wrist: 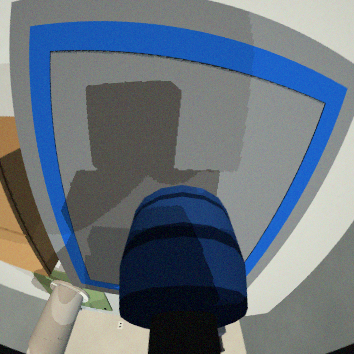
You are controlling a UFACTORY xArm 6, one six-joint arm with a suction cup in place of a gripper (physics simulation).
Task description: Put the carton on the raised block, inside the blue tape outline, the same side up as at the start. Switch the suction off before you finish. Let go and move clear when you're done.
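Places are measured from the arm's base along level axes (x ahead, y left, z up), in millimetres.
Pixels of known places: hand at its tool point: (180,224); arm's base at its link origin: (69,290).
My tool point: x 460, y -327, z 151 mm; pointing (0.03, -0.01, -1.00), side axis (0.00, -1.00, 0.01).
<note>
For each thing: its middle in the pictures, then the offset to it from my tool point. "*": a spot on its surface instead.
- raised block at a spot on its surface: (21,75) * dx +62, dy +83, dz -35 mm
- brown carton at the middle of its body: (3,180) dx -34, dy +213, dz -90 mm
The raised block (21,75) fills much of the wrist view, a flat grey slab with a blue tape outline (150,37) on its top. My blue suction cup (182,192) reaches up from the bottom middle, over the near part of the block, and hides part of the outline's near side. No object shows on the cup, so I read it as open. The brown carton (7,210) is cut off by the left edge of the view. It stands outside the outline, beside the block's left side. The gap between cup and block is hard to tell.
A green plate (101,298) and a pale cylindrical arm part (55,320) are at the lower left, near the carton. Dark shadows fall across the block's top. A pale surface surrounds the block, with grey floor at the lower right.
</note>
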